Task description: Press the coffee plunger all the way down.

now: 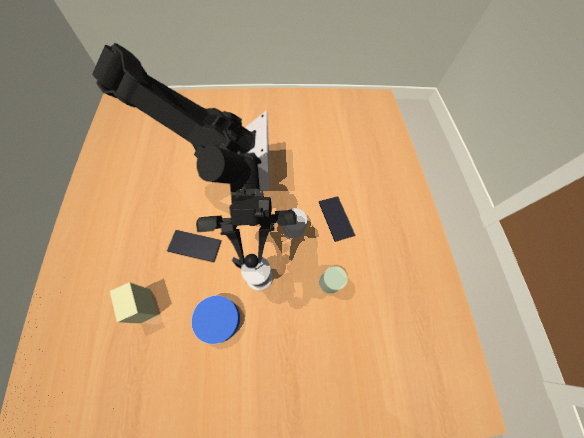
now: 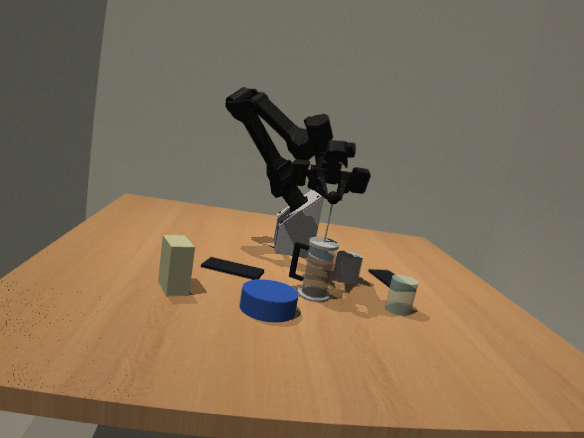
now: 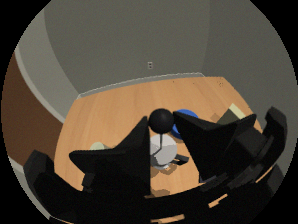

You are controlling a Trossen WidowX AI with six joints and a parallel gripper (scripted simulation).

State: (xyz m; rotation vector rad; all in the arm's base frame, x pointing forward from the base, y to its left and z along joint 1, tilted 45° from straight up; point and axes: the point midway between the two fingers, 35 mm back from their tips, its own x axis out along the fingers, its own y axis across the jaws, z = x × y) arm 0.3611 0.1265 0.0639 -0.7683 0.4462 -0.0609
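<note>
Now: gripper tip 20 mm past the glass coffee press, 10 mm to the left of it and 120 mm above it. From my gripper tip the other things lie so: cream block 70 mm ahead, 320 mm to the right, 190 mm below.
</note>
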